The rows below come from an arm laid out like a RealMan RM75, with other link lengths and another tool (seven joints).
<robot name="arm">
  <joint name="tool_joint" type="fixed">
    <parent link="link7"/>
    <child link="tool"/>
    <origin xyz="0.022 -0.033 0.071" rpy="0.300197 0 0.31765"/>
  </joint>
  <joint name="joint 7" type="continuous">
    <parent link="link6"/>
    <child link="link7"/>
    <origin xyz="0 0 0.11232"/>
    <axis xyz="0 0 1"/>
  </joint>
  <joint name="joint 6" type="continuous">
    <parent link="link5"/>
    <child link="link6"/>
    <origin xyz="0 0 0"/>
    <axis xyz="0 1 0"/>
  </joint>
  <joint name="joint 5" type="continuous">
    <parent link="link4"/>
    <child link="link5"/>
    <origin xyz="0 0 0.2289"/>
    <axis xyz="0 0 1"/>
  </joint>
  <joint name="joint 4" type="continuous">
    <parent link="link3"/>
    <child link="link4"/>
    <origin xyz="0 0 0"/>
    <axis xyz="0 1 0"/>
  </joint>
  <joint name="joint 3" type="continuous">
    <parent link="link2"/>
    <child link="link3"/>
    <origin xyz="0 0 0.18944"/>
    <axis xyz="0 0 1"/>
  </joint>
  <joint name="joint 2" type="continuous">
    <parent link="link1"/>
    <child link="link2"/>
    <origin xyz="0 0 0"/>
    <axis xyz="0 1 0"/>
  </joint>
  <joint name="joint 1" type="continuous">
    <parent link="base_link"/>
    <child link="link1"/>
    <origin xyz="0 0 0.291"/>
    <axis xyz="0 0 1"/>
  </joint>
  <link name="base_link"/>
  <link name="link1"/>
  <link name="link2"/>
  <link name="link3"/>
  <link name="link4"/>
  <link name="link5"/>
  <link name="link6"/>
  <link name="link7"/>
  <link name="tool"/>
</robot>
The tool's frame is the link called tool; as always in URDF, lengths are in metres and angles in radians. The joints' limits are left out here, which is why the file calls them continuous.
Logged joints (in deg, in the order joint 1, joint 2, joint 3, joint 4, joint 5, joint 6, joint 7), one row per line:
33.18 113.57 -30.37 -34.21 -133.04 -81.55 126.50
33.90 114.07 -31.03 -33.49 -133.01 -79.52 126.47
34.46 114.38 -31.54 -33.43 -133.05 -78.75 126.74
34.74 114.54 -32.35 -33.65 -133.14 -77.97 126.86
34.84 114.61 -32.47 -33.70 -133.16 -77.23 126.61
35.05 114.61 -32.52 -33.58 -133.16 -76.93 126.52
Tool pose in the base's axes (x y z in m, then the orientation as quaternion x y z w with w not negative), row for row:
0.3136 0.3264 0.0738 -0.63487 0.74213 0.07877 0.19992
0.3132 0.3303 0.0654 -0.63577 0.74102 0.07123 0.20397
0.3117 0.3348 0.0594 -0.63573 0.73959 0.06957 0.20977
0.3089 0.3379 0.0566 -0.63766 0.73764 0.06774 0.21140
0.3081 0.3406 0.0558 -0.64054 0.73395 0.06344 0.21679
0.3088 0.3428 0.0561 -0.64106 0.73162 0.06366 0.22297
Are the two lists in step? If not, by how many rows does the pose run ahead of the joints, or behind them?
The pose runs 1 row behind the joints: the pose in row i belongs to the joints in row i - 1.
